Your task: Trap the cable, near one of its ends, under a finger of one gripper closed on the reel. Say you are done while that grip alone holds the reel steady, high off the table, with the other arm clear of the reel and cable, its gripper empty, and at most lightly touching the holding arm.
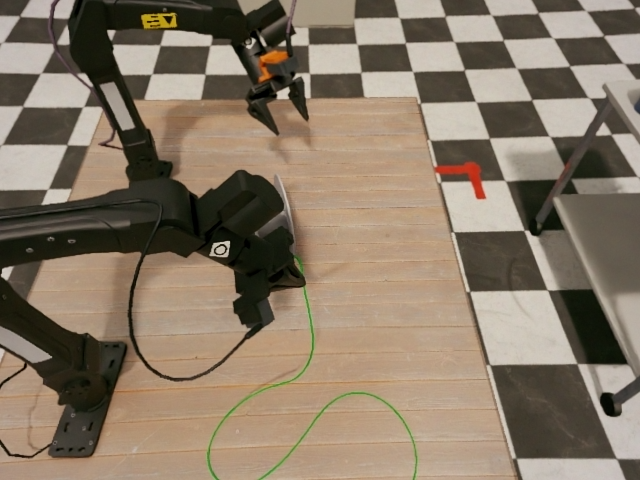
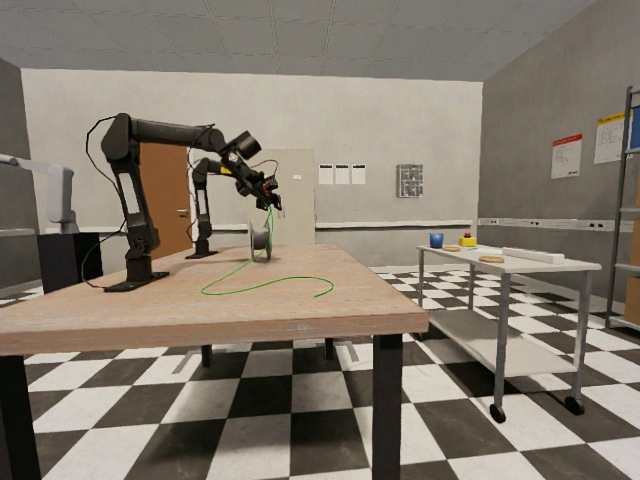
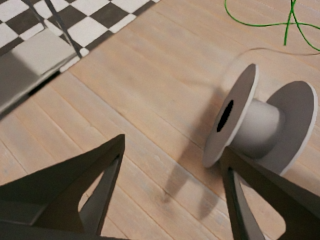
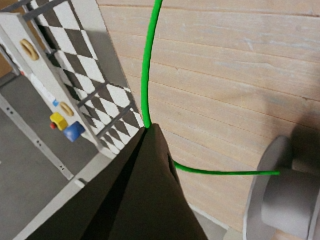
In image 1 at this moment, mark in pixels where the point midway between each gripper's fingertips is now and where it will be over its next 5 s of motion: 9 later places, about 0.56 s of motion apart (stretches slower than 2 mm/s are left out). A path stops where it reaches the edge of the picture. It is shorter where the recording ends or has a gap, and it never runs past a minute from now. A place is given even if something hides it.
My left gripper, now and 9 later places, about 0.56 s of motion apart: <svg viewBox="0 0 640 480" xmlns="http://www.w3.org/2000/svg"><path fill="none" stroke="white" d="M293 127L280 149L276 151L274 164L278 169L277 168L276 168L277 168L277 168L276 170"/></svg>
My right gripper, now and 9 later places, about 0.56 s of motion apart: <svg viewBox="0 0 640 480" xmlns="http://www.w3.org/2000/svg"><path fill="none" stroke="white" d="M303 282L302 277L296 261L293 249L290 237L289 235L286 225L284 220L280 208L277 197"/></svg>
